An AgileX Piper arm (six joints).
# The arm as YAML. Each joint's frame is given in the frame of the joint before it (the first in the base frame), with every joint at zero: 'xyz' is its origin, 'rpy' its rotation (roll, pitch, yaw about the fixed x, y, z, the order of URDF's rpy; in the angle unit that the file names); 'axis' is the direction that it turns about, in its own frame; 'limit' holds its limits. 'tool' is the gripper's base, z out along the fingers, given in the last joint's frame.
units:
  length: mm
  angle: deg
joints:
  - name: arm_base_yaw
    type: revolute
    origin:
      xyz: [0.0, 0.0, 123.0]
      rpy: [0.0, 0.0, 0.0]
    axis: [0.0, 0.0, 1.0]
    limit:
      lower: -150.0
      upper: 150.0
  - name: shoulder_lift
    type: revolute
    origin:
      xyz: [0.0, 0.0, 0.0]
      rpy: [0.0, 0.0, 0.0]
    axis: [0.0, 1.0, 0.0]
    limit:
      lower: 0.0
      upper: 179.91
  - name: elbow
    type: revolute
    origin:
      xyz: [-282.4, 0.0, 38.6]
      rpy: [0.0, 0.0, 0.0]
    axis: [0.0, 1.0, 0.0]
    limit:
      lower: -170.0
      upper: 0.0
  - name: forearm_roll
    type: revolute
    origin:
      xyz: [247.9, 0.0, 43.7]
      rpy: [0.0, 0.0, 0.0]
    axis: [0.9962, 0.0, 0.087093]
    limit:
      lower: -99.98
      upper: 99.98
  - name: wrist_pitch
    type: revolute
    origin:
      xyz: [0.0, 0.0, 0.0]
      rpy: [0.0, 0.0, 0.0]
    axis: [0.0, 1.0, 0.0]
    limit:
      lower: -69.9
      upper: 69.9
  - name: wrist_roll
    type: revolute
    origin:
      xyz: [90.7, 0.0, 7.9]
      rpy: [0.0, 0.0, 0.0]
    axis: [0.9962, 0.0, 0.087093]
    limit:
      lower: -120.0
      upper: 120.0
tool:
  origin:
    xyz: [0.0, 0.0, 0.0]
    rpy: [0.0, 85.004, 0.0]
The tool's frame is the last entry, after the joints.
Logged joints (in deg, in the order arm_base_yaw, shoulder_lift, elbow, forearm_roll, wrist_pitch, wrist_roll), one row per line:
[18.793 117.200 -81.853 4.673 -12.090 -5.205]
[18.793 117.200 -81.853 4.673 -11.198 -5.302]
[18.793 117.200 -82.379 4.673 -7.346 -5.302]
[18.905 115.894 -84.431 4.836 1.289 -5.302]
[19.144 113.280 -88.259 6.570 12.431 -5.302]
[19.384 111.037 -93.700 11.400 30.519 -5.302]
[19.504 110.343 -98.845 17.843 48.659 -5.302]
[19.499 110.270 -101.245 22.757 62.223 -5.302]
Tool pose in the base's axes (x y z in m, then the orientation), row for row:
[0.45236 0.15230 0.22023 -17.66 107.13 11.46]
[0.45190 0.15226 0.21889 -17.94 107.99 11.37]
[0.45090 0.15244 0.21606 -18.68 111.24 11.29]
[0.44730 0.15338 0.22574 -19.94 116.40 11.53]
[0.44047 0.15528 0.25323 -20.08 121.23 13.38]
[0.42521 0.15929 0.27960 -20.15 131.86 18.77]
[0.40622 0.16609 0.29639 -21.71 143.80 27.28]
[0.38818 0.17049 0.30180 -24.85 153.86 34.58]
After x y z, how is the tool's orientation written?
As a rotation vector, in degrees.
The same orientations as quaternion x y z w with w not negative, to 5 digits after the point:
[-0.13183 0.79973 0.08555 0.57943]
[-0.13357 0.80404 0.08466 0.57316]
[-0.13770 0.81999 0.08322 0.54931]
[-0.14454 0.84375 0.08358 0.51011]
[-0.14317 0.86438 0.09540 0.47249]
[-0.13805 0.90340 0.12860 0.38506]
[-0.14103 0.93412 0.17721 0.27592]
[-0.15321 0.94860 0.21320 0.17671]

